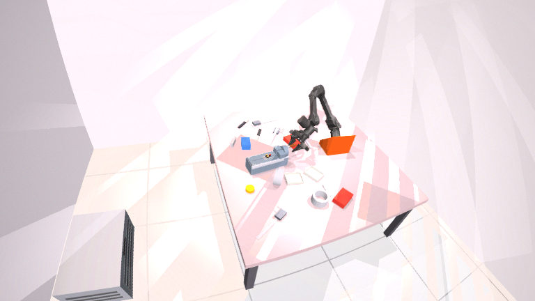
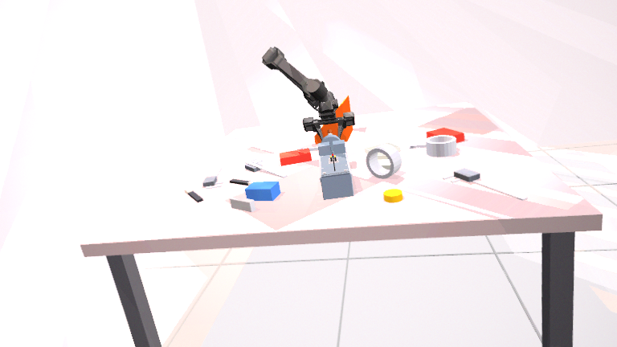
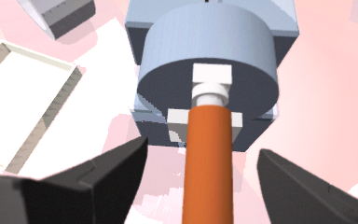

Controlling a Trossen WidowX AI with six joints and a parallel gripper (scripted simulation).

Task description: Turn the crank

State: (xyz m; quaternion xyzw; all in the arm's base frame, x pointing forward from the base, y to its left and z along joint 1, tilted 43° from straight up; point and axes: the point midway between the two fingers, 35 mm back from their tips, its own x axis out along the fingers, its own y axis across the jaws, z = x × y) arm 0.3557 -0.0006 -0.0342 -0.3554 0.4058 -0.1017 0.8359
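The orange handle is 20 mm behind my gripper tip and 30 mm above it. Also, from my gripper tip: red pointer 140 mm ahead, 20 mm to the left, 10 mm below; yellow disc 320 mm ahead, 200 mm to the left, 80 mm below; blue block 240 mm ahead, 200 mm to the right, 70 mm below.
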